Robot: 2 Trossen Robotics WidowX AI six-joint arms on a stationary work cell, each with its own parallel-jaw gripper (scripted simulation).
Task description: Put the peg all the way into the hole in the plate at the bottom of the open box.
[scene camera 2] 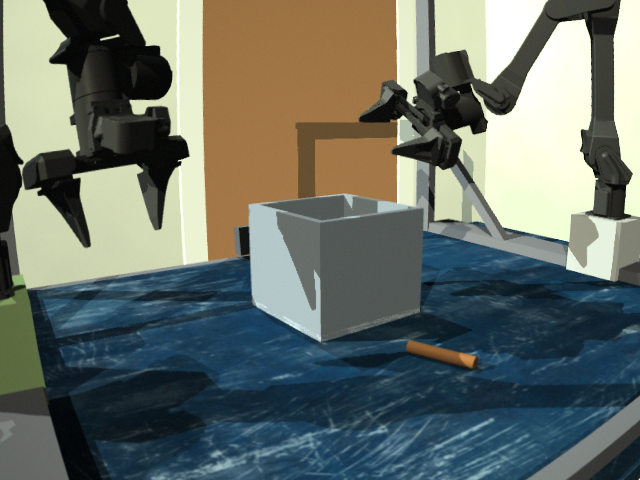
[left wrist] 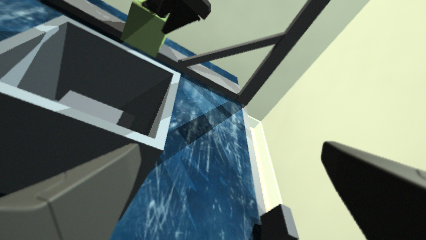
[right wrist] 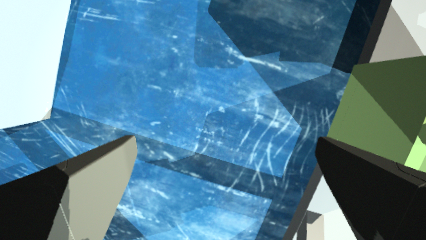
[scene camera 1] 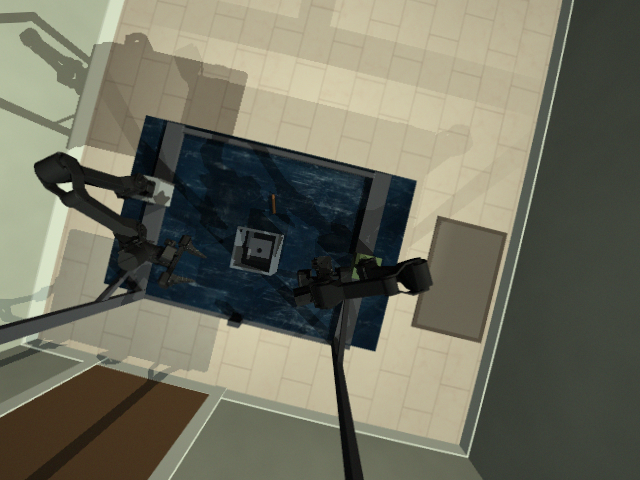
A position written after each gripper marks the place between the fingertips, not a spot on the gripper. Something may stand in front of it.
In view: the left gripper [scene camera 2: 374, 134], the right gripper [scene camera 2: 124, 238], an orange peg [scene camera 2: 441, 354] and a grey box [scene camera 2: 335, 269].
The grey box shows as well in the left wrist view [left wrist: 60, 55] and in scene camera 1 [scene camera 1: 242, 240]. The left gripper is seen too in the left wrist view [left wrist: 229, 150]. The right gripper is seen too in the right wrist view [right wrist: 227, 144]. The left wrist view does not show the orange peg: it is out of frame. The right wrist view does not show the orange peg: it is out of frame.
